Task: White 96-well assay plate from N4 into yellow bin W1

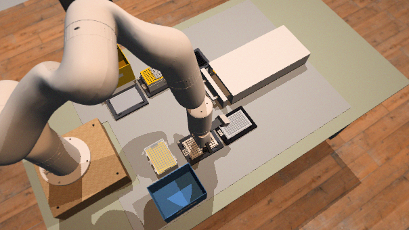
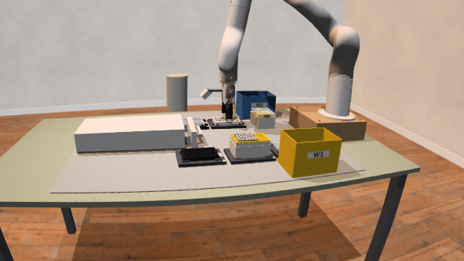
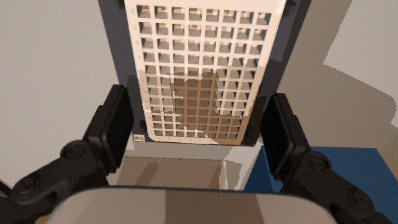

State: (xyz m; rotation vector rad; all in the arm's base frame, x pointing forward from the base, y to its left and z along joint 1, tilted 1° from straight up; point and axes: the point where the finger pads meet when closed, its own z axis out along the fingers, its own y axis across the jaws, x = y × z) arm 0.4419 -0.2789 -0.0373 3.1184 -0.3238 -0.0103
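My hand is 30 mm above the cream plate. The rest, counted from my hand: blue bin (210 mm behind, 100 mm to the right, 10 mm below); then work nest N4 (50 mm below); then drawer (330 mm ahead, 130 mm to the left, 30 mm below).
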